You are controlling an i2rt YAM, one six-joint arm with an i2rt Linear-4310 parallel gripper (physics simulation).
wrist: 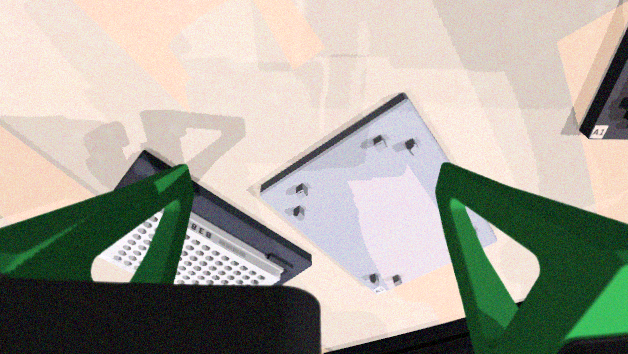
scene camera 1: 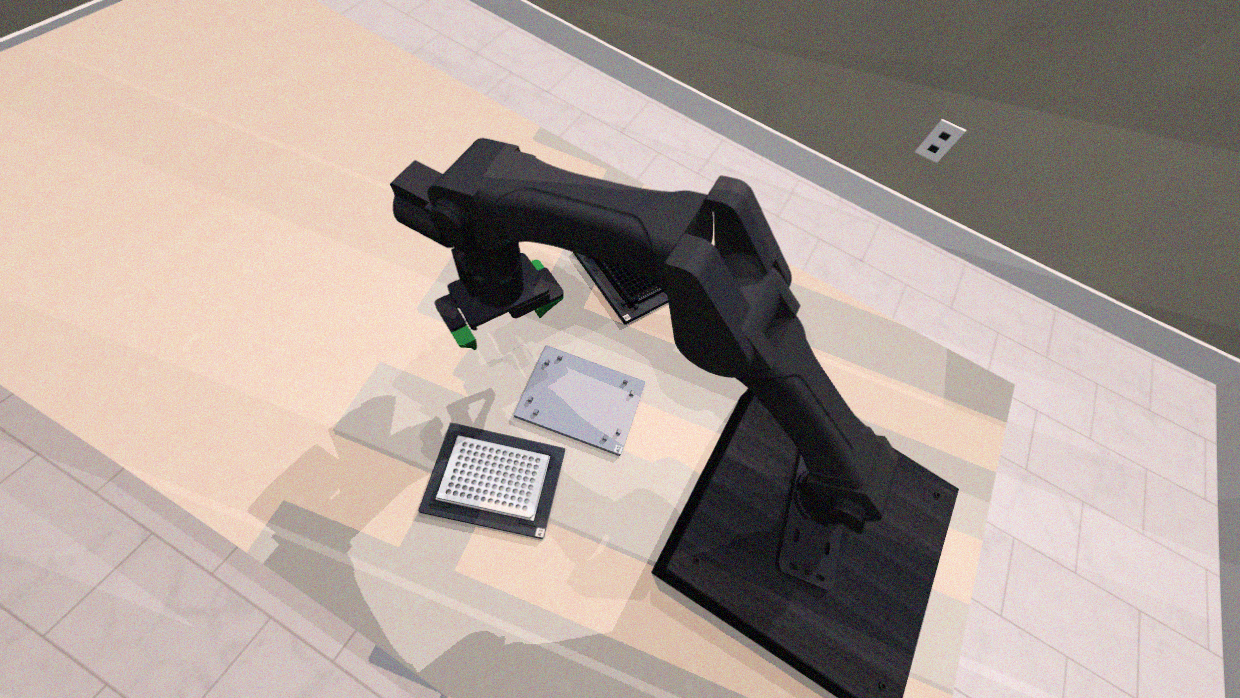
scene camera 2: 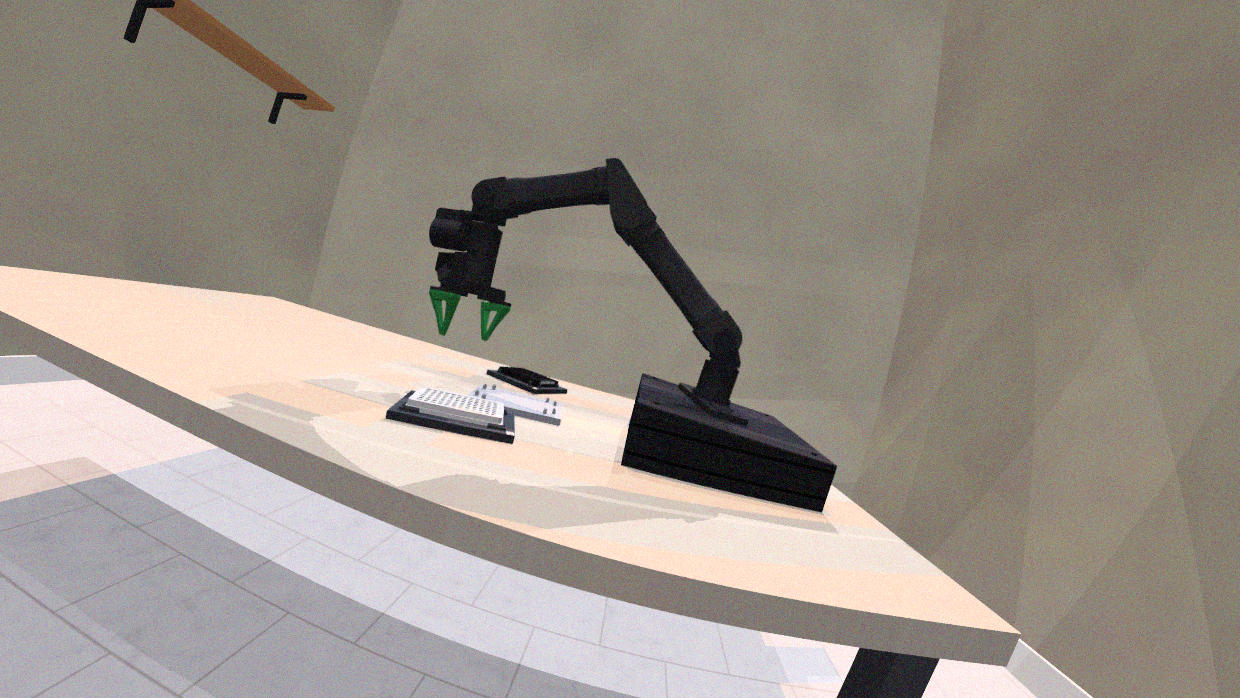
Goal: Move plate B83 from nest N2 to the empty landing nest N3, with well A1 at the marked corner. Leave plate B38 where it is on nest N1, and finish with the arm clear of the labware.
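Observation:
A white plate, its label reading B38 upside down in the wrist view, sits in a dark nest. The pale blue-grey landing nest stands empty beside it, small pegs upright, with a marked corner tag. A black plate sits in the other dark nest at the back, partly hidden by the arm in scene camera 1. My gripper is open and empty, high above the table near the landing nest.
The arm's black base block stands right of the nests. The arm's upper links reach over the back nest in scene camera 1. The table's front edge runs below the white plate's nest. A wall shelf hangs at upper left.

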